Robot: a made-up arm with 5 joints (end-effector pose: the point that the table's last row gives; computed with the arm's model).
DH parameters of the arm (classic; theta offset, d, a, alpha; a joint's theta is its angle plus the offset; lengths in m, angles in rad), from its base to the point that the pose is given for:
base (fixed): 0 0.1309 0 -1.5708
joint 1: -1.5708 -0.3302 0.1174 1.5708
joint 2: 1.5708 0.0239 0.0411 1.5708
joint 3: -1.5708 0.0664 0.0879 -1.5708
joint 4: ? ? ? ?
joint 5: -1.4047 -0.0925 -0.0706 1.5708
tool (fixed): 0 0.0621 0 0
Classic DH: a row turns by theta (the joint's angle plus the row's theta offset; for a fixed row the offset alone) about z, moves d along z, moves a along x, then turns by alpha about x.
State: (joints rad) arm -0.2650 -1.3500 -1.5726 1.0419 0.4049
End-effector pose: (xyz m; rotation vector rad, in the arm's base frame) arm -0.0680 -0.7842 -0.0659 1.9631 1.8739 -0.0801
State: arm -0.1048 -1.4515 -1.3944 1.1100 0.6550
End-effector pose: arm -0.0060 -0.7181 -0.1386 2.0688 2.1355 0.3729
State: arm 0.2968 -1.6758 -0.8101 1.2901 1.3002
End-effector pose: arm 0.1642 -0.4971 -0.2289 -1.4477 -1.7968 -1.4276
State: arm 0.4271 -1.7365 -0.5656 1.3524 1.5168
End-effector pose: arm 0.2376 -0.4400 -0.2162 -1.1389 -1.6309 -1.6974
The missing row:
joint 4: 1.4047 0 -0.3677 0
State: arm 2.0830 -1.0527 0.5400 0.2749 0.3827
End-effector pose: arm 0.2847 -0.7766 -0.1644 1.3746 2.0997 -0.3777
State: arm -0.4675 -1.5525 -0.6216 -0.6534 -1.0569
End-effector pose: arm -0.3387 -0.5671 0.2098 1.0023 -1.2132 -1.3654
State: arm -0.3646 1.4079 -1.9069 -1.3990 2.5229
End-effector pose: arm 0.0331 -0.1228 -0.0324 0.3365 -0.7556 -1.6447
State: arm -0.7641 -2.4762 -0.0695 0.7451 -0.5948
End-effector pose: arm 0.3330 -0.5529 0.0692 2.2397 -0.1768 1.0686
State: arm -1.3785 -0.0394 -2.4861 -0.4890 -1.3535
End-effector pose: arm -0.3804 -0.1188 0.2661 -0.6619 -1.0089 -2.8879
